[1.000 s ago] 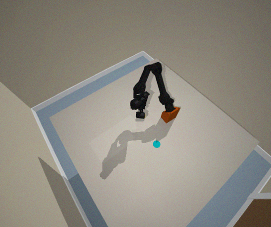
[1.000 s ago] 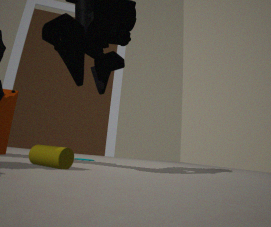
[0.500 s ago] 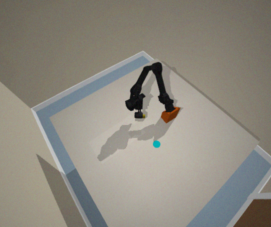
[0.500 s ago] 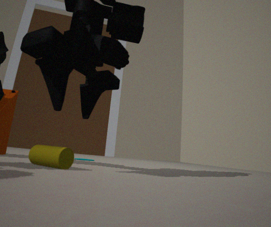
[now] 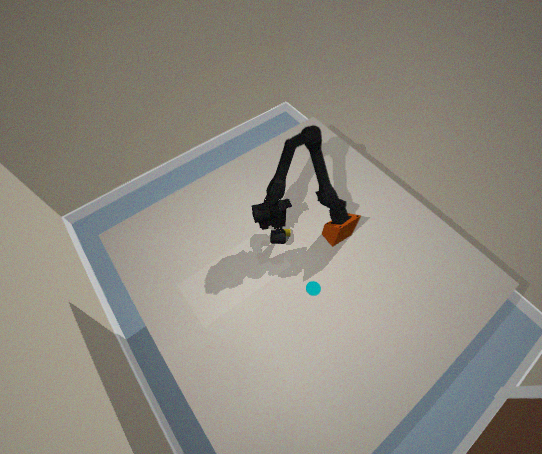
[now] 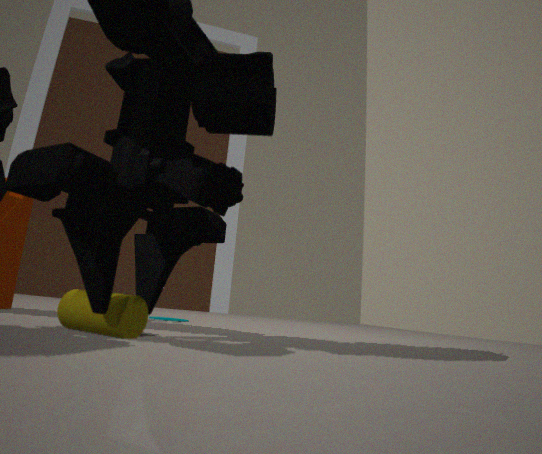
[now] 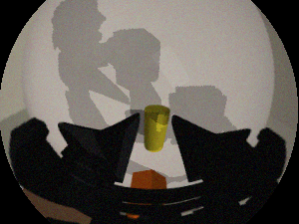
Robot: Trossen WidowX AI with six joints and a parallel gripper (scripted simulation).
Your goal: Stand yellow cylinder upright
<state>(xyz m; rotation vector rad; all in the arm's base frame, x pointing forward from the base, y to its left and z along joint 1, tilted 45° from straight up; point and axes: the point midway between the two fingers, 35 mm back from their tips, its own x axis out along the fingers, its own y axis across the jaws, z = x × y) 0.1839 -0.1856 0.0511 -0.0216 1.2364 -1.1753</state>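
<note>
Right now my gripper tip is 6 cm short of the cyan circle, 28 cm to the right of it and 2 cm above it. From my gripper tip the other things lie so: yellow cylinder 2 cm behind, 1 cm to the left.
</note>
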